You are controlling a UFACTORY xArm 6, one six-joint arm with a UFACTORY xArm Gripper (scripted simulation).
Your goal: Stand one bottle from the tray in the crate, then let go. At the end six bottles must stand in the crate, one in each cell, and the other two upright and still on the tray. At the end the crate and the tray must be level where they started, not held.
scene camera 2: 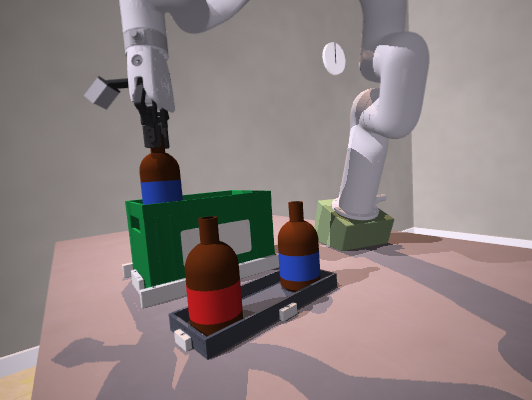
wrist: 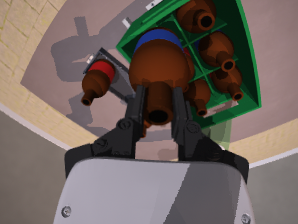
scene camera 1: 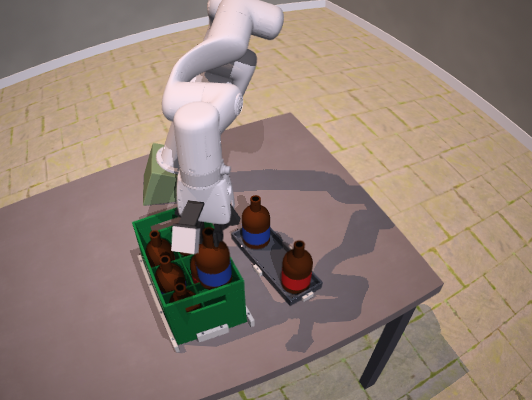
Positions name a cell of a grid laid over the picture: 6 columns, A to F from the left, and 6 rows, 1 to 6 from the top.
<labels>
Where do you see a dark tray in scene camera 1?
At D4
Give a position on a dark tray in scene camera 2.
C5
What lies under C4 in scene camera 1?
The gripper.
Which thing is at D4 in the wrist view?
The gripper.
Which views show the gripper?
Scene camera 2, the wrist view and scene camera 1: all of them.
</labels>
